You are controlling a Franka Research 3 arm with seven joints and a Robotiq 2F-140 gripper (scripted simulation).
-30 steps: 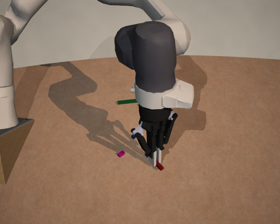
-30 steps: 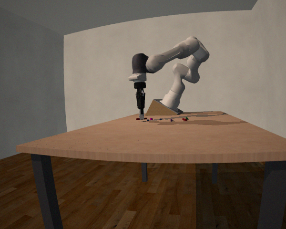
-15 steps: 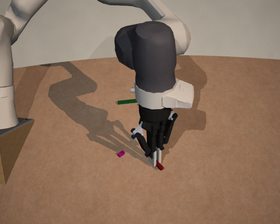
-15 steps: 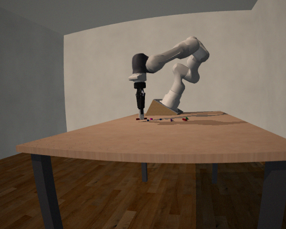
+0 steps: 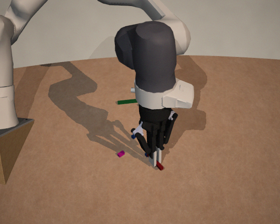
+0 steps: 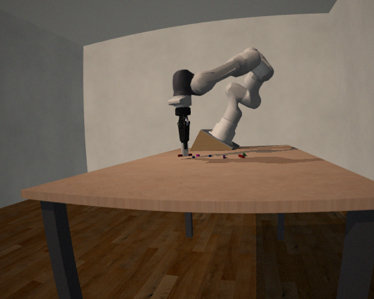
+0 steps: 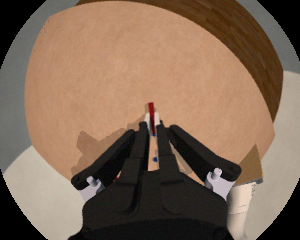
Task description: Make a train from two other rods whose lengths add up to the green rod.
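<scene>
My hand is 100 mm past the magenta rod, 40 mm to the right of it and 40 mm above it. The rest, counted from my hand: purple rod 190 mm to the left, 40 mm below; green rod 80 mm behind, 280 mm to the left, 40 mm below.
</scene>
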